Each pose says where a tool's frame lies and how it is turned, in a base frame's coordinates. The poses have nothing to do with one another.
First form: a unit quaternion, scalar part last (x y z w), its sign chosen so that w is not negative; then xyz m.
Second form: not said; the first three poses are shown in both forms.
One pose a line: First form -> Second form
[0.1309 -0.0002 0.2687 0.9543 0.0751 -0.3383 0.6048] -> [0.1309 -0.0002 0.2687 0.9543 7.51 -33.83 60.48]
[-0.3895 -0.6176 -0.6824 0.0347 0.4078 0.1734 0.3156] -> [-0.3895 -0.6176 -0.6824 0.0347 40.78 17.34 31.56]
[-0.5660 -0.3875 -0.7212 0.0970 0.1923 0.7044 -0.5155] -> [-0.5660 -0.3875 -0.7212 0.0970 19.23 70.44 -51.55]
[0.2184 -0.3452 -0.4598 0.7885 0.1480 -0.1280 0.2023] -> [0.2184 -0.3452 -0.4598 0.7885 14.80 -12.80 20.23]
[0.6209 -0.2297 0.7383 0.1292 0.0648 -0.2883 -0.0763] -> [0.6209 -0.2297 0.7383 0.1292 6.48 -28.83 -7.63]
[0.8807 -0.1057 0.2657 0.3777 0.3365 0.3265 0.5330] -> [0.8807 -0.1057 0.2657 0.3777 33.65 32.65 53.30]
